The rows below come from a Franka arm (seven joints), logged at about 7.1 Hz.
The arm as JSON. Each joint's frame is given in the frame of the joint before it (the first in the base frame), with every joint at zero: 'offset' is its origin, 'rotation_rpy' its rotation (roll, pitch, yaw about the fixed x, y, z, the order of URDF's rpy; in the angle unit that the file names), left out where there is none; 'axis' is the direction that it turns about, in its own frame. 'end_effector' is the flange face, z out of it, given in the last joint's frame.
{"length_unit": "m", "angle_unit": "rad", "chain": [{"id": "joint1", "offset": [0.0, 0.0, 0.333], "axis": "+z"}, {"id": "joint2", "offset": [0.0, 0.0, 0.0], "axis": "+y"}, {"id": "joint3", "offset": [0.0, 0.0, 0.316], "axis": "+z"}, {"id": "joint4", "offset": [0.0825, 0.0, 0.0], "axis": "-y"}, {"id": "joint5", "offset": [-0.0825, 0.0, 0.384], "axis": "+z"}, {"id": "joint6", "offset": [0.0, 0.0, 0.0], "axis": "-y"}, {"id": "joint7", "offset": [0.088, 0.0, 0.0], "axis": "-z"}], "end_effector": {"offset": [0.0, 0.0, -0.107], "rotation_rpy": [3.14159, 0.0, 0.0]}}
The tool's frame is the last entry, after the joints.
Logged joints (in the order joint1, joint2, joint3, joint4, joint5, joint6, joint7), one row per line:
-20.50 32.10 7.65 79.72 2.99 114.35 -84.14
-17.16 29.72 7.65 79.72 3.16 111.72 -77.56
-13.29 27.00 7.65 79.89 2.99 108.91 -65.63
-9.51 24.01 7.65 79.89 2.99 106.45 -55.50
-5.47 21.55 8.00 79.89 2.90 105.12 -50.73
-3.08 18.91 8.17 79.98 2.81 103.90 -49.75
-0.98 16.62 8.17 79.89 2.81 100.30 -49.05
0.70 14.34 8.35 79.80 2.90 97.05 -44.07
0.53 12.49 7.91 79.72 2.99 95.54 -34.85
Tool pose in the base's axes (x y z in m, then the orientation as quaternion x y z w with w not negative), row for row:
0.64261 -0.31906 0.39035 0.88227 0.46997 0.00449 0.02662
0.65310 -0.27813 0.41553 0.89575 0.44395 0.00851 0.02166
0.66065 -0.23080 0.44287 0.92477 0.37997 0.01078 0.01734
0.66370 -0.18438 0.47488 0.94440 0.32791 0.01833 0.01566
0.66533 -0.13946 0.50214 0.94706 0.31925 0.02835 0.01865
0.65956 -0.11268 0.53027 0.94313 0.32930 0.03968 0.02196
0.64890 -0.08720 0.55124 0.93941 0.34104 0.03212 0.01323
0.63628 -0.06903 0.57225 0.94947 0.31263 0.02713 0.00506
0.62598 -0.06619 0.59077 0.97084 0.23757 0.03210 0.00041
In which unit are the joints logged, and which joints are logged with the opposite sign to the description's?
The joints are logged in degrees. Opposite sign: joint3, joint4.
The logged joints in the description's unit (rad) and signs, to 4 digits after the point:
-0.3578 0.5603 -0.1335 -1.3914 0.0522 1.9958 -1.4685
-0.2995 0.5187 -0.1335 -1.3914 0.0552 1.9499 -1.3537
-0.2320 0.4712 -0.1335 -1.3943 0.0522 1.9008 -1.1455
-0.1660 0.4191 -0.1335 -1.3943 0.0522 1.8579 -0.9687
-0.0955 0.3761 -0.1396 -1.3943 0.0506 1.8347 -0.8854
-0.0538 0.3300 -0.1426 -1.3959 0.0490 1.8134 -0.8683
-0.0171 0.2901 -0.1426 -1.3943 0.0490 1.7506 -0.8561
0.0122 0.2503 -0.1457 -1.3928 0.0506 1.6938 -0.7692
0.0093 0.2180 -0.1381 -1.3914 0.0522 1.6675 -0.6082

